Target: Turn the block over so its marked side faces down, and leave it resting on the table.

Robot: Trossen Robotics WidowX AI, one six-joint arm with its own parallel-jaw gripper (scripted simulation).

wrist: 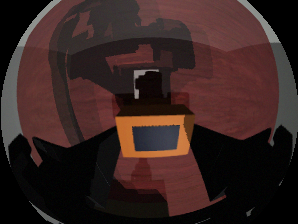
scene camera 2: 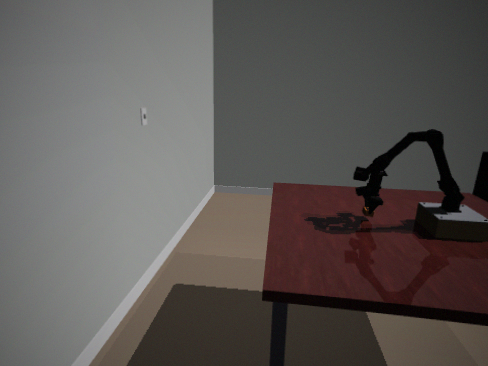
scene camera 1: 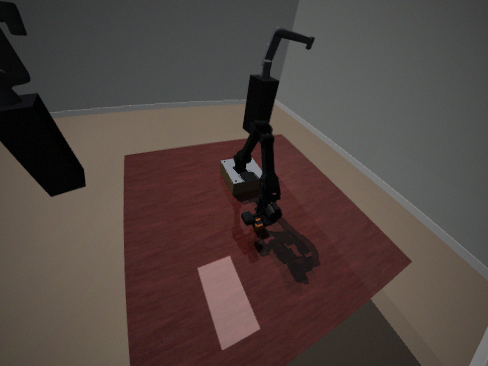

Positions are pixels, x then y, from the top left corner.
Labels:
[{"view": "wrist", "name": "my gripper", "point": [155,128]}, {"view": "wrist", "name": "block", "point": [151,130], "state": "held by my gripper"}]

